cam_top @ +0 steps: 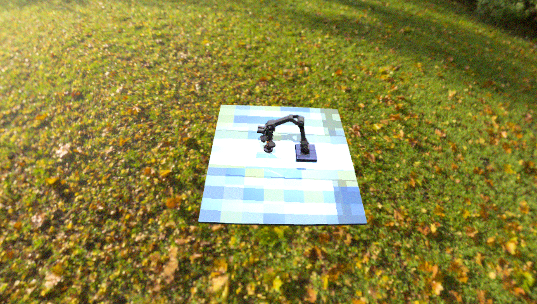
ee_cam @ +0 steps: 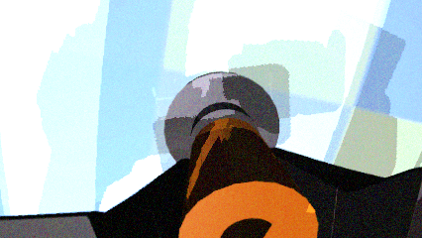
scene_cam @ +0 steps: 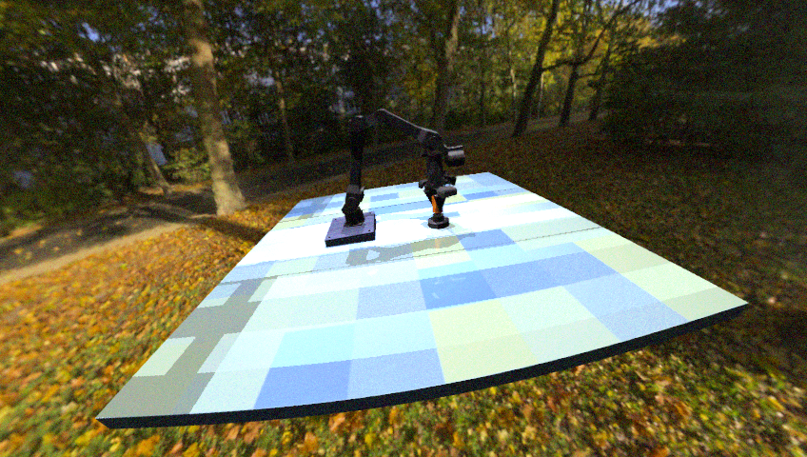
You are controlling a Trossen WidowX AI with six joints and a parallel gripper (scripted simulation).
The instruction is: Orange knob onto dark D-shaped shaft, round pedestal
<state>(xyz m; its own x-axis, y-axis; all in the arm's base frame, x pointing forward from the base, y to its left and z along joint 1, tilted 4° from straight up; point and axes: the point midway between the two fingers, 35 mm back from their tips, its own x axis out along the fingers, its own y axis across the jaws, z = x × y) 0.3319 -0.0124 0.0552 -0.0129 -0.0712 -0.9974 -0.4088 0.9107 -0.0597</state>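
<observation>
My gripper tip is 3 cm above the round pedestal. The rest, counted from my gripper tip: orange knob 2 cm above.
</observation>
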